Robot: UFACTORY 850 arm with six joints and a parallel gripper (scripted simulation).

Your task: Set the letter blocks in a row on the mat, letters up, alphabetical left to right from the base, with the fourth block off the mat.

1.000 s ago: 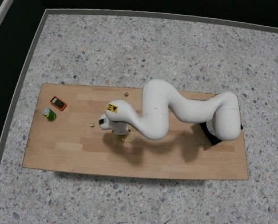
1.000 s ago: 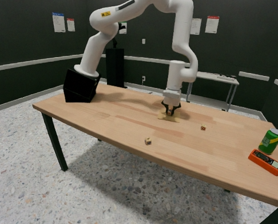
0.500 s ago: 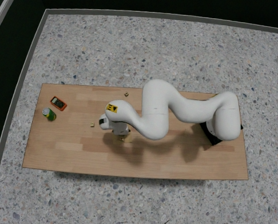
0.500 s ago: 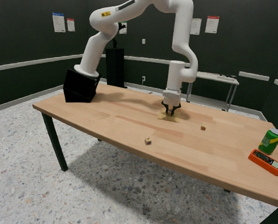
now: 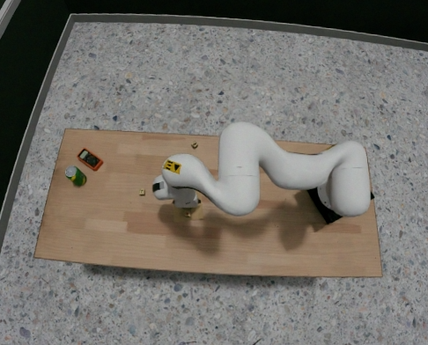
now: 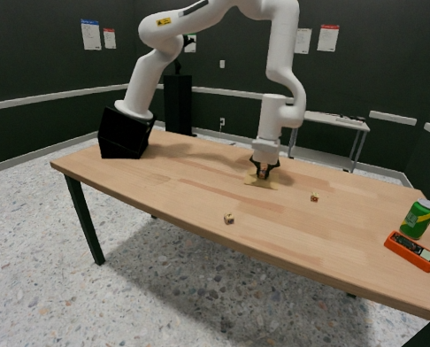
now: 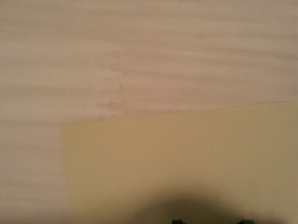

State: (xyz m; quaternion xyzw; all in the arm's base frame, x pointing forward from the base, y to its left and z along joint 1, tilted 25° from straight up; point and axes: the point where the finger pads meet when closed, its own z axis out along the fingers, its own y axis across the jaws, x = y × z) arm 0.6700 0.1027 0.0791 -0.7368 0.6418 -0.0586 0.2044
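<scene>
Now: the tan mat 30 mm below my hand. From my hand the other things lie so: green can: 550 mm ahead, 40 mm to the right, 30 mm above; then orange meter: 530 mm ahead, 150 mm to the right, 10 mm below.
</scene>
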